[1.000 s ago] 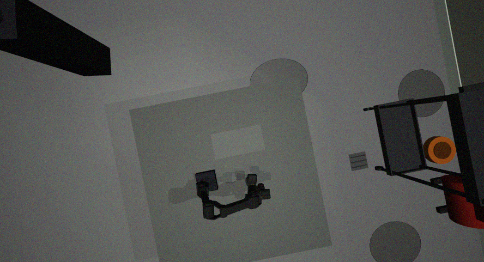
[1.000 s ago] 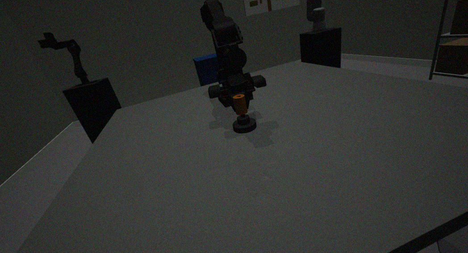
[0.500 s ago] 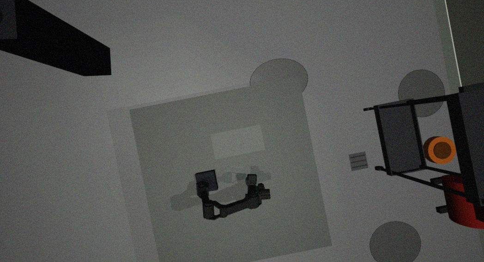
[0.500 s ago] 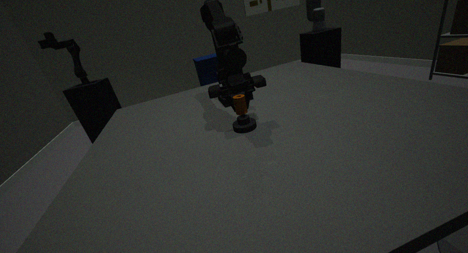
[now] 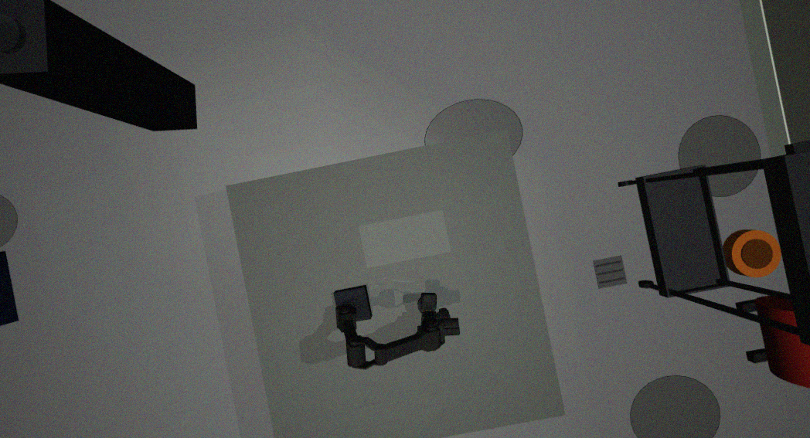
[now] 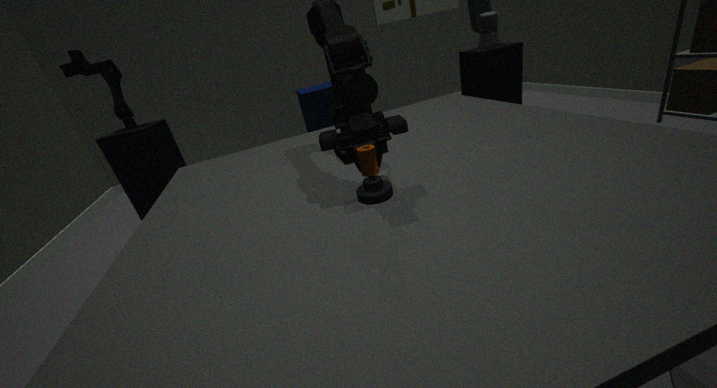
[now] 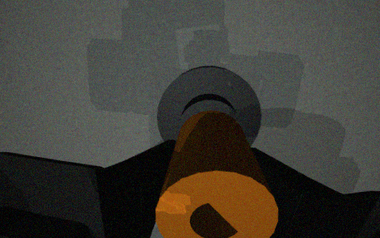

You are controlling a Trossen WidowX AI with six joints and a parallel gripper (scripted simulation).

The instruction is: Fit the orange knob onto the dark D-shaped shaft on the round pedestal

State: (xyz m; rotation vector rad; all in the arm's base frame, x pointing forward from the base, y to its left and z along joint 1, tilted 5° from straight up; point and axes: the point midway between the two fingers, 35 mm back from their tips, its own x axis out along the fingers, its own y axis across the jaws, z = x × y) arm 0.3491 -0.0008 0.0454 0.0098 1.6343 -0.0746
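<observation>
Now: the orange knob 20 mm above my gripper tip. The rest, counted from my gripper tip: dark round pedestal 40 mm below.
</observation>
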